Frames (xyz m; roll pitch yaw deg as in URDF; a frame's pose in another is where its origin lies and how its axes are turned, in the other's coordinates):
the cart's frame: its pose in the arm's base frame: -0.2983 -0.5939 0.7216 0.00 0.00 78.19
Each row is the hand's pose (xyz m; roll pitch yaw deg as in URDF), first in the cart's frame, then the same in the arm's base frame.
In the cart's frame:
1: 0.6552 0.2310 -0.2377 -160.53 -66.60 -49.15
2: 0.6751 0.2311 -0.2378 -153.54 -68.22 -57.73
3: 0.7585 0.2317 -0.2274 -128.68 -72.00 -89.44
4: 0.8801 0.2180 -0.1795 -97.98 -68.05 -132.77
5: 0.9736 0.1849 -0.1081 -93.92 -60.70 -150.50
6: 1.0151 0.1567 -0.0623 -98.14 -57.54 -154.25
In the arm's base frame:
1: -0.3903 0.0947 0.4839 -160.53 -66.60 29.04
2: -0.3863 0.1142 0.4838 -153.54 -68.22 20.46
3: -0.3699 0.1960 0.4942 -128.68 -72.00 -11.25
4: -0.3316 0.3122 0.5421 -97.98 -68.05 -54.58
5: -0.2800 0.3969 0.6135 -93.92 -60.70 -72.31
6: -0.2439 0.4318 0.6593 -98.14 -57.54 -76.06

